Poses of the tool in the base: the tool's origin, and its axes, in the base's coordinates. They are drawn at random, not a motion.
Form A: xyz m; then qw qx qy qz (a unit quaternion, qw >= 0).
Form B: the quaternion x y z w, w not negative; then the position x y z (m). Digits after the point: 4 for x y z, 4 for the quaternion.
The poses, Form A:
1: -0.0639 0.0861 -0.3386 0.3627 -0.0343 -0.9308 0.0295
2: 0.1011 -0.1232 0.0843 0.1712 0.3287 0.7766 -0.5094
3: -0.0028 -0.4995 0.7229 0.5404 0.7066 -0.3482 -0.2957
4: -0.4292 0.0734 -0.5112 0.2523 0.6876 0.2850 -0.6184
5: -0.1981 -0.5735 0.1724 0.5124 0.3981 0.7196 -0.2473
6: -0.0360 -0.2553 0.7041 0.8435 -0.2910 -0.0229 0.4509
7: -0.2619 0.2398 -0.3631 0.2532 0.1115 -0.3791 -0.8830
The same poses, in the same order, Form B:
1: -0.0343 -0.9308 0.0295 0.3627 -0.0639 0.0861 -0.3386
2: 0.3287 0.7766 -0.5094 0.1712 0.1011 -0.1232 0.0843
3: 0.7066 -0.3482 -0.2957 0.5404 -0.0028 -0.4995 0.7229
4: 0.6876 0.2850 -0.6184 0.2523 -0.4292 0.0734 -0.5112
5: 0.3981 0.7196 -0.2473 0.5124 -0.1981 -0.5735 0.1724
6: -0.2910 -0.0229 0.4509 0.8435 -0.0360 -0.2553 0.7041
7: 0.1115 -0.3791 -0.8830 0.2532 -0.2619 0.2398 -0.3631
